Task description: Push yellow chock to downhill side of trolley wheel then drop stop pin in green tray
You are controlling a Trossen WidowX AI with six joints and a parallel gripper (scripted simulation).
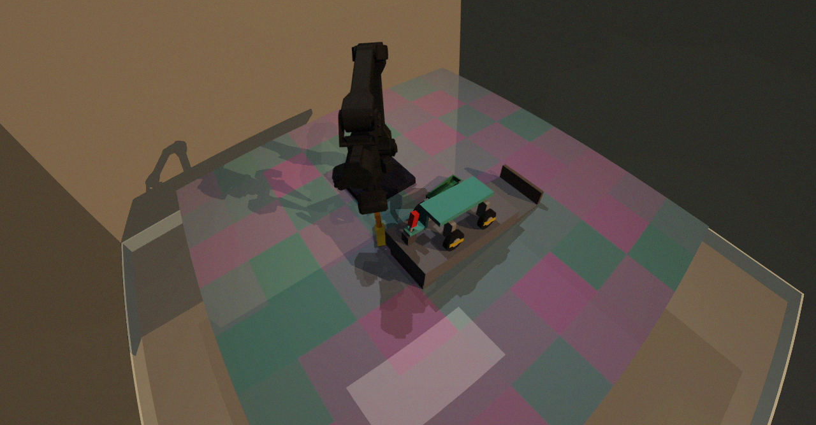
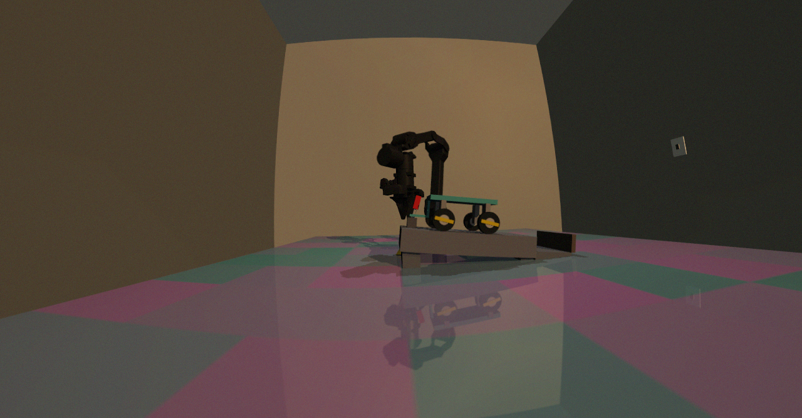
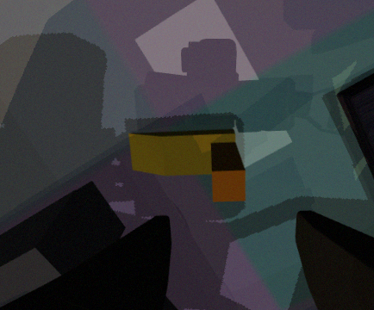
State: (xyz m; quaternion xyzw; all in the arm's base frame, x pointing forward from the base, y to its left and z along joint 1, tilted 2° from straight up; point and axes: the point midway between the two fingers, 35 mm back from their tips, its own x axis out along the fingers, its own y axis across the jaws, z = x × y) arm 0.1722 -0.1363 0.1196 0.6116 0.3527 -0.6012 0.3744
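Right now my gripper tip is 2 cm short of the yellow chock, 1 cm to the left of it and 8 cm above it. Round my gripper tip: trolley: 15 cm ahead, 13 cm to the left, 1 cm above; then red-headed stop pin: 13 cm ahead, 2 cm to the left, 3 cm above; then grey ramp: 15 cm ahead, 14 cm to the left, 6 cm below.
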